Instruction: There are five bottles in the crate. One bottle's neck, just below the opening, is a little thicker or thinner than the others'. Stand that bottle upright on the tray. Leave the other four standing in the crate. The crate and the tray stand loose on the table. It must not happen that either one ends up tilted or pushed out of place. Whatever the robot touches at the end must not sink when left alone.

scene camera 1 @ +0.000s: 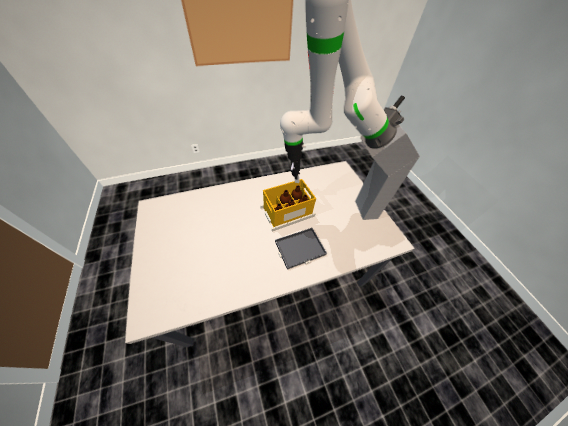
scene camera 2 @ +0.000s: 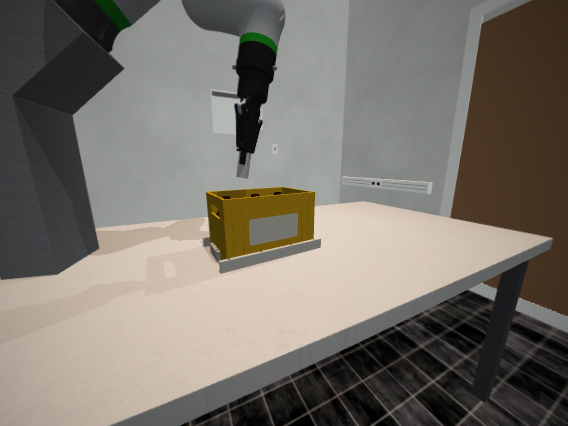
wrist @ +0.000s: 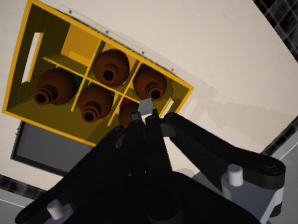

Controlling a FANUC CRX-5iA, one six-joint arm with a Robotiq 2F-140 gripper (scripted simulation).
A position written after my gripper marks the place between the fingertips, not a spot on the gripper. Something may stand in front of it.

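There's a dark grey tray here (scene camera 1: 296,249), and you'd find it in the wrist view too (wrist: 37,147). I can also see a crate (scene camera 2: 245,225), which shows at (scene camera 1: 305,208) and at (wrist: 62,44) as well. Then there's a bottle (wrist: 148,83), and a bottle (wrist: 111,68) besides. As for my gripper, that's at (scene camera 2: 242,177) and at (wrist: 148,108).
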